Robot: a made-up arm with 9 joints. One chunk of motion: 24 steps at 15 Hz.
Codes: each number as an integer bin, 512 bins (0 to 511) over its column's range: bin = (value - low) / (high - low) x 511, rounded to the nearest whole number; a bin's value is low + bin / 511 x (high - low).
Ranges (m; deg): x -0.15..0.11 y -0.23..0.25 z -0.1..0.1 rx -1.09..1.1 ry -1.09..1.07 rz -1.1..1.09
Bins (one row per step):
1: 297 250 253 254 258 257
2: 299 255 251 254 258 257
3: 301 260 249 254 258 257
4: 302 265 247 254 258 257
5: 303 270 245 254 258 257
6: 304 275 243 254 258 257
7: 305 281 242 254 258 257
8: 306 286 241 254 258 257
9: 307 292 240 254 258 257
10: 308 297 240 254 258 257
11: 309 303 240 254 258 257
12: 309 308 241 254 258 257
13: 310 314 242 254 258 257
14: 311 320 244 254 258 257
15: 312 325 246 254 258 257
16: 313 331 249 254 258 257
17: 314 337 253 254 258 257
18: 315 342 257 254 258 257
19: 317 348 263 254 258 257
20: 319 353 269 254 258 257
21: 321 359 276 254 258 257
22: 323 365 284 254 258 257
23: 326 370 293 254 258 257
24: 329 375 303 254 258 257
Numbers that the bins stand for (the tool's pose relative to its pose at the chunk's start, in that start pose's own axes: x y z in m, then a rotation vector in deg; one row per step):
1: 0.0011 0.0048 -0.0010 0.00 0.00 0.00
2: 0.0021 0.0095 -0.0018 0.00 0.00 0.00
3: 0.0032 0.0142 -0.0025 0.00 0.00 0.00
4: 0.0037 0.0189 -0.0033 0.00 0.00 0.00
5: 0.0042 0.0236 -0.0041 0.00 0.00 0.00
6: 0.0047 0.0283 -0.0049 0.00 0.00 0.00
7: 0.0052 0.0340 -0.0053 0.00 0.00 0.00
8: 0.0057 0.0386 -0.0057 0.00 0.00 0.00
9: 0.0062 0.0443 -0.0061 0.00 0.00 0.00
10: 0.0067 0.0490 -0.0061 0.00 0.00 0.00
11: 0.0072 0.0546 -0.0061 0.00 0.00 0.00
12: 0.0072 0.0593 -0.0057 0.00 0.00 0.00
13: 0.0077 0.0650 -0.0053 0.00 0.00 0.00
14: 0.0082 0.0706 -0.0045 0.00 0.00 0.00
15: 0.0087 0.0753 -0.0037 0.00 0.00 0.00
16: 0.0093 0.0809 -0.0025 0.00 0.00 0.00
17: 0.0098 0.0866 -0.0010 0.00 0.00 0.00
18: 0.0103 0.0913 0.0006 0.00 0.00 0.00
19: 0.0113 0.0969 0.0029 0.00 0.00 0.00
20: 0.0123 0.1016 0.0053 0.00 0.00 0.00
21: 0.0133 0.1072 0.0080 0.00 0.00 0.00
22: 0.0143 0.1129 0.0112 0.00 0.00 0.00
23: 0.0159 0.1176 0.0147 0.00 0.00 0.00
24: 0.0174 0.1223 0.0186 0.00 0.00 0.00

